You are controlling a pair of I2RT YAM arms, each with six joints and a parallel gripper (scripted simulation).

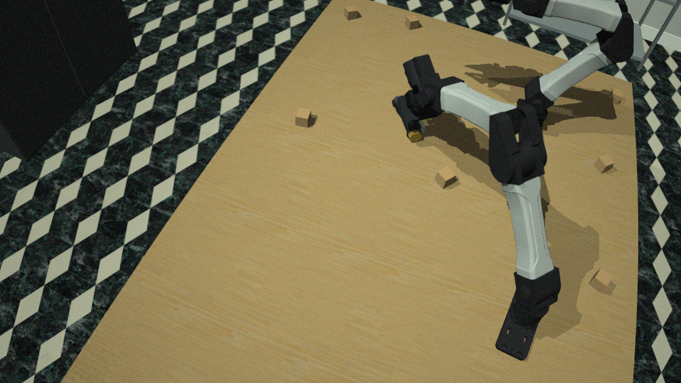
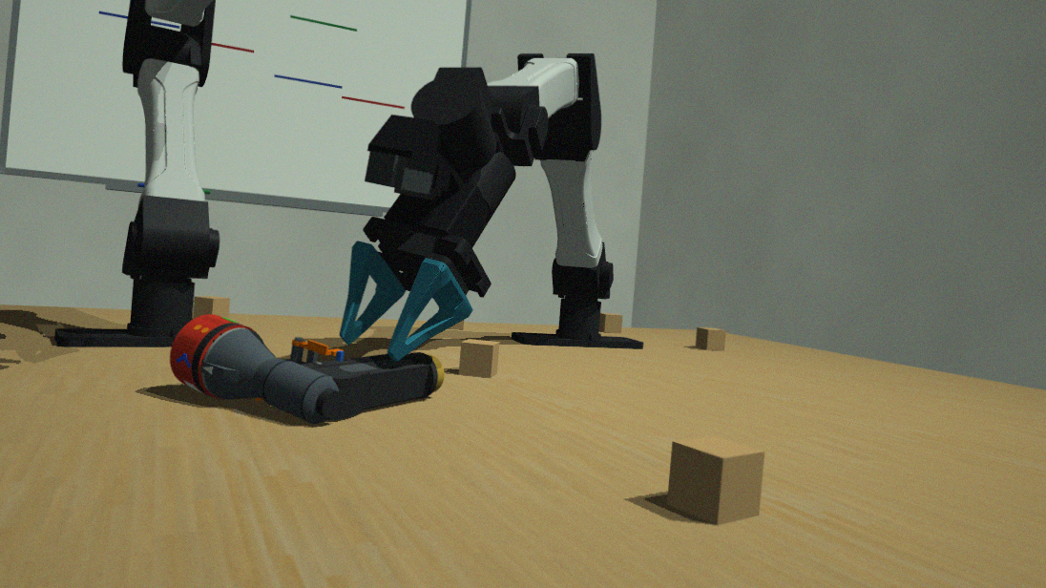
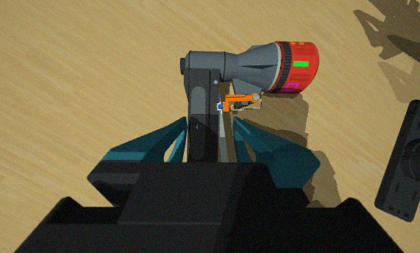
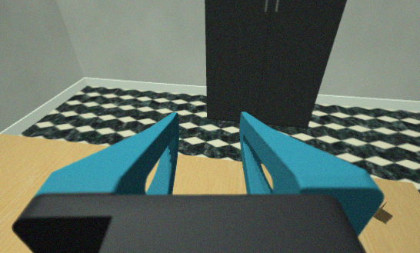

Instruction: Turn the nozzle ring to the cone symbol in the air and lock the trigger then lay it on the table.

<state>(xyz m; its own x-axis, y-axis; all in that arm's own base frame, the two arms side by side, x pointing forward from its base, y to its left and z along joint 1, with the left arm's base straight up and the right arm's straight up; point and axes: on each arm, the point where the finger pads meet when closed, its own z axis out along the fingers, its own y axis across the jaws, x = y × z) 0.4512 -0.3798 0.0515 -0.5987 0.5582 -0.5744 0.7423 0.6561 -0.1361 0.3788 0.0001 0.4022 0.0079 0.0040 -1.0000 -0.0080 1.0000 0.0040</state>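
Observation:
Right now my left hand is 5 cm past the red spray ring, 11 cm to the left of it and 2 cm above it.

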